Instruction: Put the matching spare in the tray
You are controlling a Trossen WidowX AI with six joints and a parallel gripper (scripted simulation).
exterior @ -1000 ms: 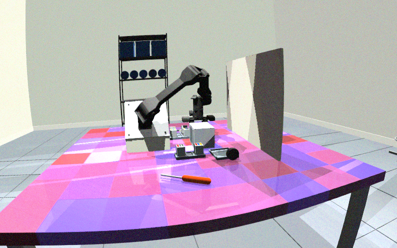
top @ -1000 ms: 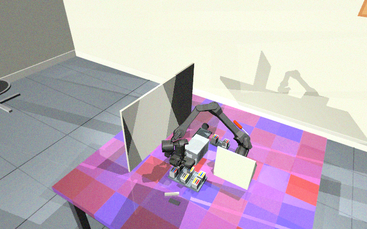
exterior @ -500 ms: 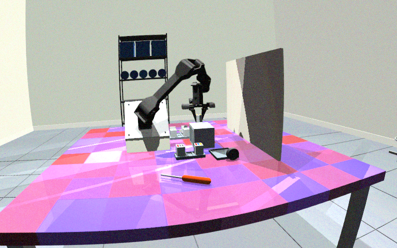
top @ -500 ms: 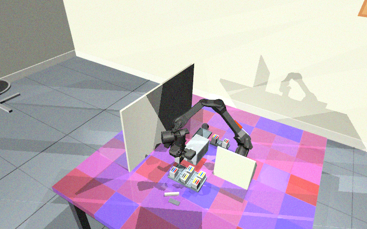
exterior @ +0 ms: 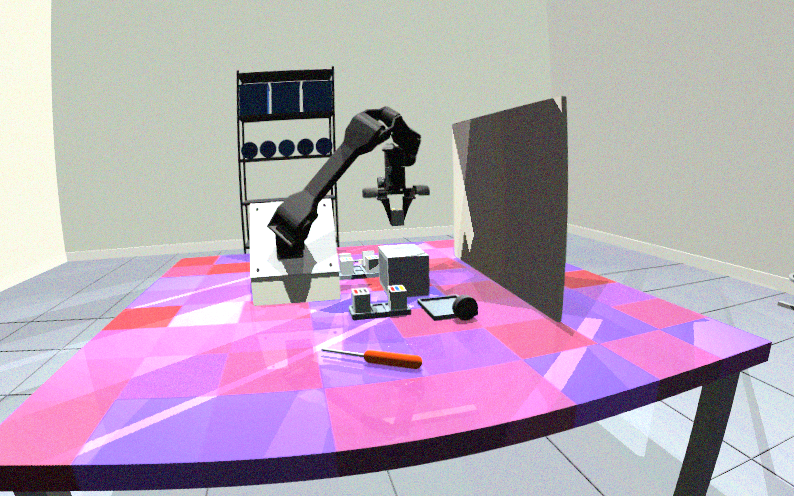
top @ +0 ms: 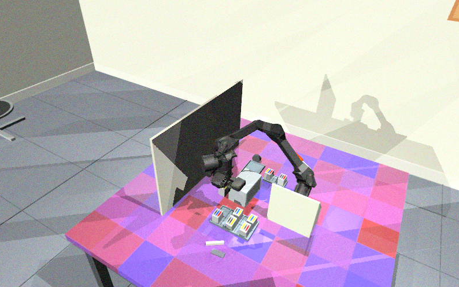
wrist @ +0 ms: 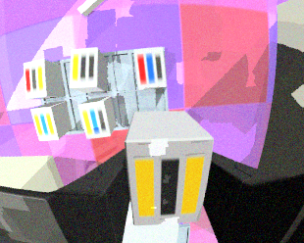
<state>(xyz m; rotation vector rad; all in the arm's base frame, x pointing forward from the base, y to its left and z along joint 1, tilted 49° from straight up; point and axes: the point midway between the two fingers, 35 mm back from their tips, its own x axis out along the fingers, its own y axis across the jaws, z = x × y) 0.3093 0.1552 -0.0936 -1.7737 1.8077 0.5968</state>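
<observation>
The grey tray is 20 mm ahead of my gripper tip, 360 mm to the right of it and 150 mm below it. The rest, counted from my gripper tip: mounted unit 30 mm behind, 160 mm to the right, 100 mm below; tall grey panel 230 mm ahead, 180 mm to the right, 70 mm above; dark cylinder 40 mm ahead, 440 mm to the right, 130 mm below.
</observation>
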